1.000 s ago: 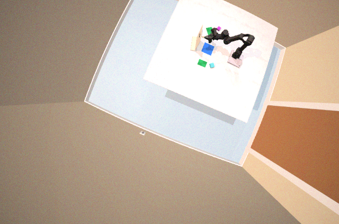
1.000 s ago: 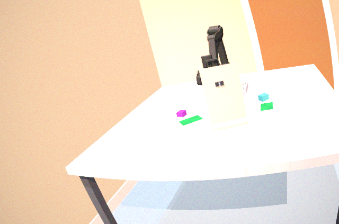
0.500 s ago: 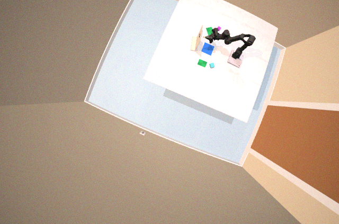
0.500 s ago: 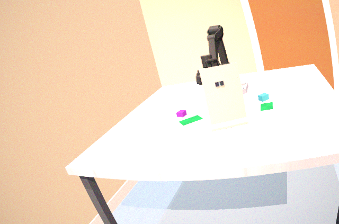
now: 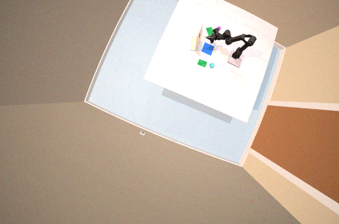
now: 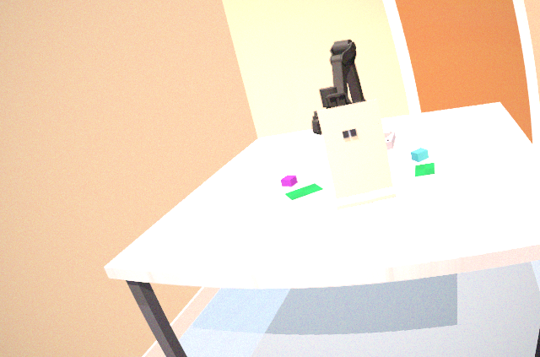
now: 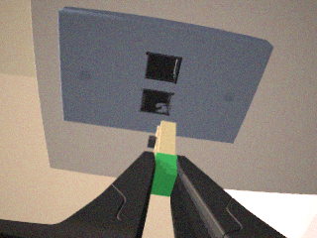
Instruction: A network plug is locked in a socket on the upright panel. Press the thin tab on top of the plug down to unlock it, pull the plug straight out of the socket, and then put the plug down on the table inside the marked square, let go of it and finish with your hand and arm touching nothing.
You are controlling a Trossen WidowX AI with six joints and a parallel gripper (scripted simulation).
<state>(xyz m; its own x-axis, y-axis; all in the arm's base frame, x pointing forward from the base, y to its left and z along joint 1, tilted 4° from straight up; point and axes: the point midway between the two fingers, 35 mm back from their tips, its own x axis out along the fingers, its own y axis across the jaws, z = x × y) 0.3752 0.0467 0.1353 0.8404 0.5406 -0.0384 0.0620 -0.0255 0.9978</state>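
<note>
The blue marked square is 19 cm below my gripper tip, 9 cm behind it and 1 cm to the left of it. Also, from my gripper tip: green patch (19 cm to the left, 19 cm below, 10 cm behind); then upright panel (7 cm below, 7 cm ahead, 2 cm to the left); then green network plug (1 cm ahead).
</note>
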